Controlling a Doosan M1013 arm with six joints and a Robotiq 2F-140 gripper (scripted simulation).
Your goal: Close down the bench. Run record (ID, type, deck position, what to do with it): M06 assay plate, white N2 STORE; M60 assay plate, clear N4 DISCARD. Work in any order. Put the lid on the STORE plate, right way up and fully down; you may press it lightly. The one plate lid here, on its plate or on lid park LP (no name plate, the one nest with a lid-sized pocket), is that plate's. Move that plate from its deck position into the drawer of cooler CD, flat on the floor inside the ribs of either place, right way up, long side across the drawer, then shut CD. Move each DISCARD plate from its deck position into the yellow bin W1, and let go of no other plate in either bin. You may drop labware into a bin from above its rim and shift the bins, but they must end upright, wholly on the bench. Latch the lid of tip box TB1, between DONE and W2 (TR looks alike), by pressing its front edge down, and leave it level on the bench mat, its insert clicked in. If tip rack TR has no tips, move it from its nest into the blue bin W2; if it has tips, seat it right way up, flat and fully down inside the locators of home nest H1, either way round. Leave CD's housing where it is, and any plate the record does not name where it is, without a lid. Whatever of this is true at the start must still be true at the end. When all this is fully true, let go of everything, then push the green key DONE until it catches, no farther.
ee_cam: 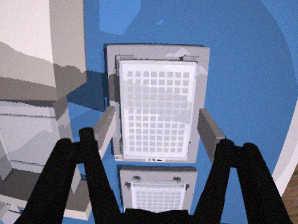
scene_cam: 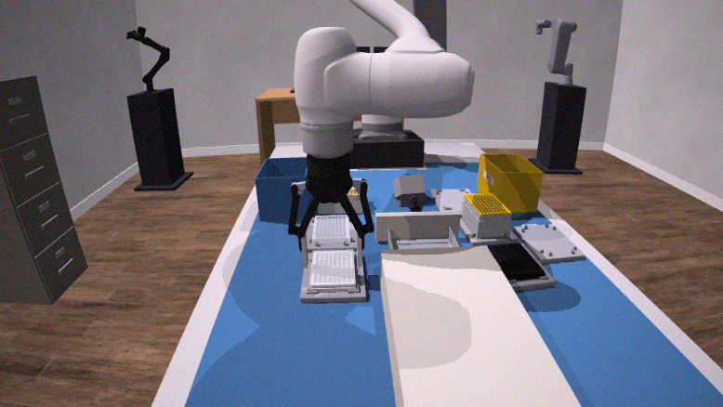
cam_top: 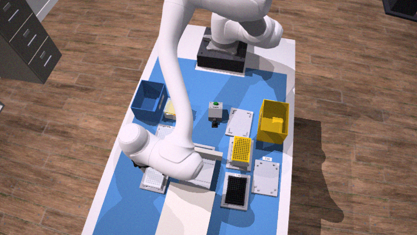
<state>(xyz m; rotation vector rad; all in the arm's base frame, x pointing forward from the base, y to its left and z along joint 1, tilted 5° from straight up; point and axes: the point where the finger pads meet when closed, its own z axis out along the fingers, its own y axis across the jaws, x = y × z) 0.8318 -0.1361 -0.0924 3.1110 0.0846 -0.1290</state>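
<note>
The clear plate lid lies 30 mm below my hand. Round my hand: white plate M06: 40 mm below; nest N2: 50 mm below; clear assay plate: 180 mm behind, 40 mm below, 20 mm to the right.
</note>
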